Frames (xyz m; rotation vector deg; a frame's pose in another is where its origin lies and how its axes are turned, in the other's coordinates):
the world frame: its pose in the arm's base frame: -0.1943 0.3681 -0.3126 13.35 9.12 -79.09
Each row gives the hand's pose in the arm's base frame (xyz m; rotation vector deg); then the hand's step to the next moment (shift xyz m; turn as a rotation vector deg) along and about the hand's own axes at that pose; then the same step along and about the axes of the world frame.
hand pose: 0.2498 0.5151 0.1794 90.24 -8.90 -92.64
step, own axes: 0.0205 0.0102 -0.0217 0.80 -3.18 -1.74
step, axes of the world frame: 0.0173 0.0238 -0.0114 -1.44 0.32 -3.41
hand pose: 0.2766 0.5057 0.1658 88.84 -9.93 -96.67
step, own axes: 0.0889 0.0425 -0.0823 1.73 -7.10 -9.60
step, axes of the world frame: 0.0817 0.0857 -0.0496 -4.24 5.98 -9.59
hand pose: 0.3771 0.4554 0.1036 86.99 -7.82 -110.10
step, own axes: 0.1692 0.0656 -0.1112 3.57 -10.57 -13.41
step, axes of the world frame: 0.1606 0.0815 -0.1134 -5.54 7.85 -14.56
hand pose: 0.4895 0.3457 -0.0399 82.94 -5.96 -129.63
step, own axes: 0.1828 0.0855 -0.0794 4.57 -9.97 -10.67
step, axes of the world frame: 0.1777 -0.0016 -0.1243 -4.80 5.13 -13.59
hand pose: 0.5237 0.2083 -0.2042 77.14 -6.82 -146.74
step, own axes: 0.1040 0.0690 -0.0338 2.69 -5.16 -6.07
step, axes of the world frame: 0.1063 -0.0384 -0.0629 -2.23 2.87 -7.58
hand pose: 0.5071 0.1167 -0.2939 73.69 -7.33 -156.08
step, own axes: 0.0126 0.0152 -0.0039 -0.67 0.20 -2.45
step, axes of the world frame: 0.0180 -0.0073 -0.0053 0.83 2.19 -1.00
